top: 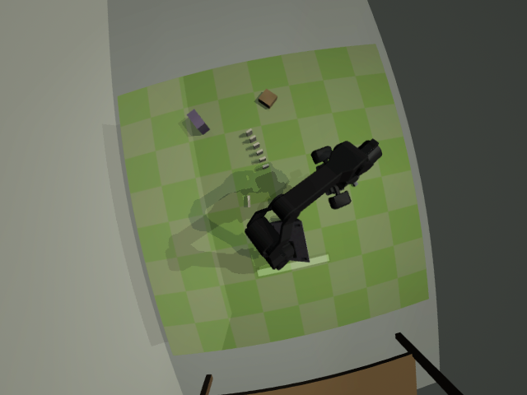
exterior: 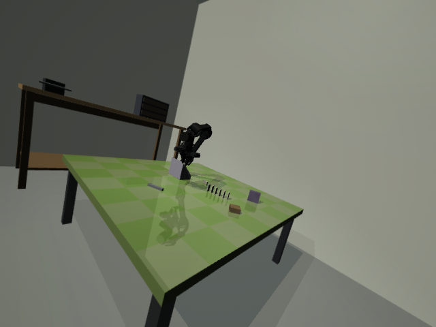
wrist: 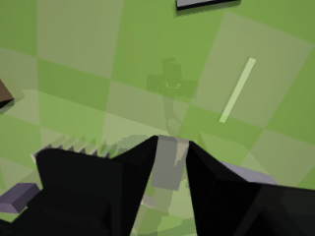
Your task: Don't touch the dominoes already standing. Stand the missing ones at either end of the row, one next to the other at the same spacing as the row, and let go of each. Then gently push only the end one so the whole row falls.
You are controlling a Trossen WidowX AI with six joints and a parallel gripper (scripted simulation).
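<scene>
Now: the grey bar 10 mm behind my gripper tip, 170 mm to the right of it and 150 mm below it. Also, from my gripper tip: brown block 400 mm ahead, 90 mm to the left, 140 mm below; then purple block 370 mm ahead, 400 mm to the left, 120 mm below.
</scene>
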